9 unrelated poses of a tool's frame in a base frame.
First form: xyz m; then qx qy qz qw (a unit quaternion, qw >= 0).
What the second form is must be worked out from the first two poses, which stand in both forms.
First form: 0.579 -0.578 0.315 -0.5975 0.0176 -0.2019 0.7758
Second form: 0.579 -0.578 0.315 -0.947 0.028 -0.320 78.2
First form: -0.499 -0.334 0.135 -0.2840 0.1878 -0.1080 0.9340
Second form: -0.499 -0.334 0.135 -0.795 0.526 -0.302 41.9
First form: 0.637 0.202 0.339 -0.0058 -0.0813 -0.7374 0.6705
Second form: 0.637 0.202 0.339 -0.008 -0.110 -0.994 95.8
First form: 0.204 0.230 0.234 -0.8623 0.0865 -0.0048 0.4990
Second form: 0.204 0.230 0.234 -0.995 0.100 -0.006 120.1
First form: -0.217 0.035 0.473 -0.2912 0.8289 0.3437 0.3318
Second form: -0.217 0.035 0.473 -0.309 0.879 0.364 141.2
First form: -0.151 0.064 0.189 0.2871 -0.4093 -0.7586 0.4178
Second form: -0.151 0.064 0.189 0.316 -0.451 -0.835 130.6
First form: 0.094 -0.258 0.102 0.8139 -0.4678 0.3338 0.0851
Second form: 0.094 -0.258 0.102 0.817 -0.470 0.335 170.2
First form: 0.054 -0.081 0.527 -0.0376 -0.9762 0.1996 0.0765
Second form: 0.054 -0.081 0.527 -0.038 -0.979 0.200 171.2
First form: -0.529 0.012 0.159 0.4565 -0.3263 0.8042 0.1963
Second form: -0.529 0.012 0.159 0.466 -0.333 0.820 157.4
